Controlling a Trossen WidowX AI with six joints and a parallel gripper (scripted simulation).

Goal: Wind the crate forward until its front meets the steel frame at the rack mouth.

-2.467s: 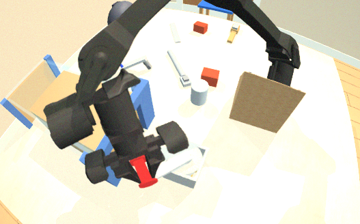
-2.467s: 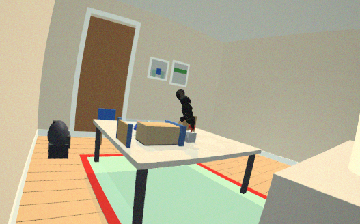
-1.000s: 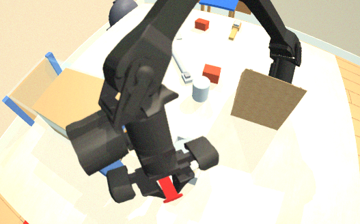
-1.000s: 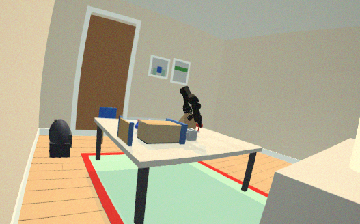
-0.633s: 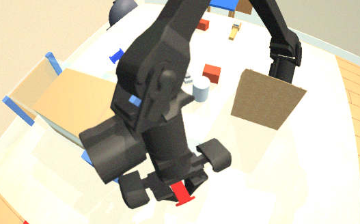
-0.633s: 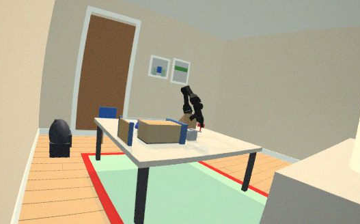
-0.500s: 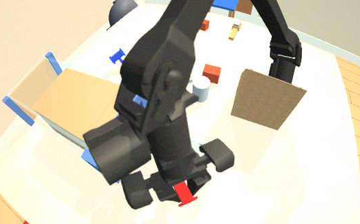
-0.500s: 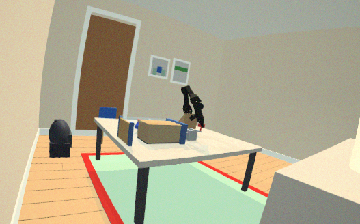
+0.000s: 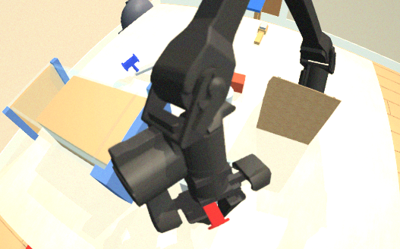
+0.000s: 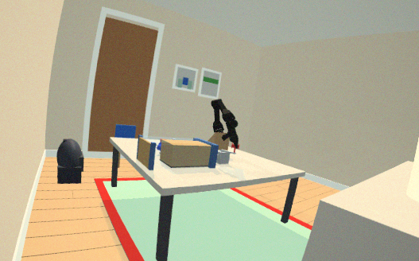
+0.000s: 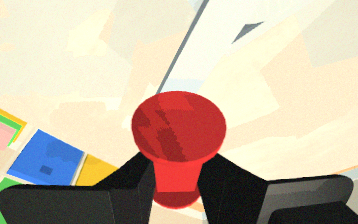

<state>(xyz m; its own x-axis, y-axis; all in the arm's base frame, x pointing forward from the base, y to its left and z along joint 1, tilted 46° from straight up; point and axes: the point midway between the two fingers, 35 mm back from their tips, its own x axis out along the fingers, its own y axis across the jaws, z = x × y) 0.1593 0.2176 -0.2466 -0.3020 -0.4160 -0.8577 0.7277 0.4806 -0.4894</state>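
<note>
Now: the red spool-shaped grip 1 cm to the right of my gripper tip and 1 cm ahead of it. Round my gripper tip: grey winch: 11 cm to the right, 10 cm below, 3 cm ahead; then winch handle: 5 cm to the right, 3 cm below, 2 cm ahead; then blue steel frame: 21 cm ahead, 12 cm to the right, 3 cm below.
</note>
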